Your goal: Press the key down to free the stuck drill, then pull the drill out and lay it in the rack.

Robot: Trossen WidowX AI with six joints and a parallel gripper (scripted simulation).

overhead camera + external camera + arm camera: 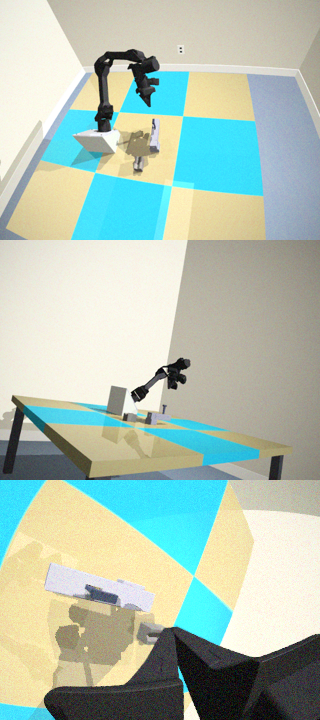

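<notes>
My gripper tip is now 1 cm to the left of the dark blue key and 14 cm above it. From my gripper tip the other things lie so: lavender grey block: 4 cm to the right, 19 cm below; then drill: 6 cm to the right, 18 cm below; then grey rack: 8 cm behind, 21 cm to the right, 21 cm below.
</notes>
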